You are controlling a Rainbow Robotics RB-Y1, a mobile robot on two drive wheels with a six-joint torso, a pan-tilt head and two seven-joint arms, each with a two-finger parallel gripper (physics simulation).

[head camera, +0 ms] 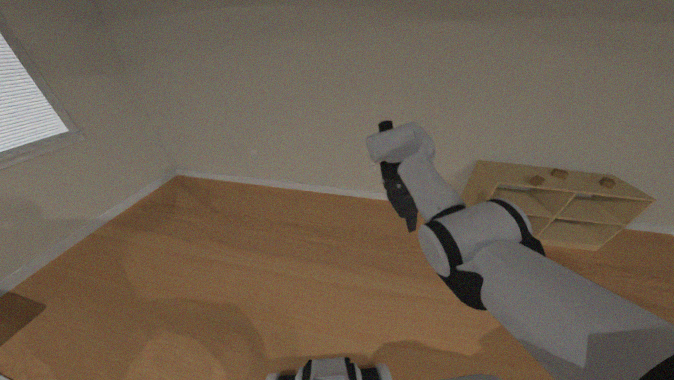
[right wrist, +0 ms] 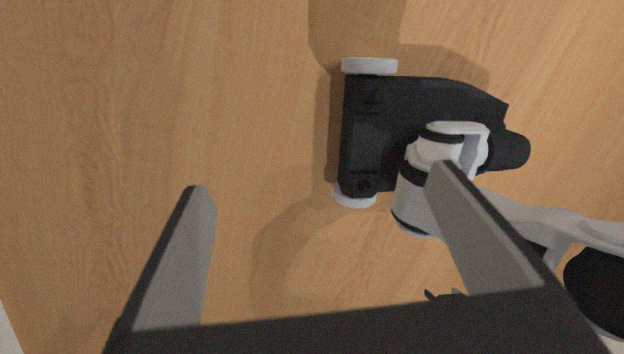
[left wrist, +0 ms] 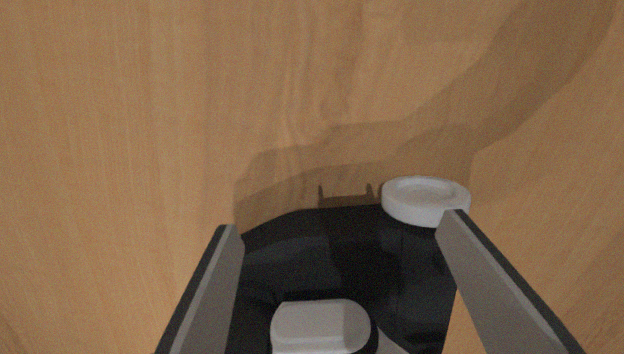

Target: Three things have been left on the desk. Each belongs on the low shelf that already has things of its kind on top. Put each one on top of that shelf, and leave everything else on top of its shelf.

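Frame: origin at the robot's base, x ahead, y left, z up, level; centimetres.
Where they show: left gripper, fingertip midpoint: (right wrist: 439, 290) (left wrist: 338, 229); right gripper, fingertip midpoint: (head camera: 403, 218) (right wrist: 320, 187).
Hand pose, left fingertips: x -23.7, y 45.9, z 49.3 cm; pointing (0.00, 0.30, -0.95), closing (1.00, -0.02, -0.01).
After its pixels a point has its place.
A low wooden shelf (head camera: 500, 173) {x 109.3, y -145.3, z 61.0 cm} stands against the wall at the right of the head view, partly behind the arm. Three small brown things lie on its top: one (head camera: 537, 180) {x 91.3, y -159.7, z 65.8 cm} at the left, one (head camera: 559, 173) {x 102.2, y -193.5, z 64.8 cm} near it and one (head camera: 607, 182) {x 87.4, y -223.7, z 65.2 cm} farther right; their kind is too blurred to tell. The desk and its three things cannot be made out in the head view. My right gripper (head camera: 411, 229) (right wrist: 320, 187) {x 28.9, y -24.7, z 96.0 cm} is open and empty, in the air well left of the shelf in the head view. My left gripper (left wrist: 338, 229) {x -23.7, y 45.9, z 49.2 cm} is open and empty above the robot's base and floor.
The wooden floor (head camera: 250, 260) {x 83.1, y 59.3, z 0.0 cm} meets the plain back wall (head camera: 300, 100) {x 176.6, y 17.8, z 99.9 cm}, and a window (head camera: 25, 100) {x 141.4, y 213.3, z 112.3 cm} is at the left. The robot's black base (left wrist: 310, 250) {x -28.8, y 18.7, z 16.9 cm} (right wrist: 370, 135) {x -0.7, y -3.0, z 19.1 cm} shows below both wrists. A pale edge (right wrist: 6, 332) {x 200.9, y 121.4, z 3.6 cm} shows at the lower left of the right wrist view.
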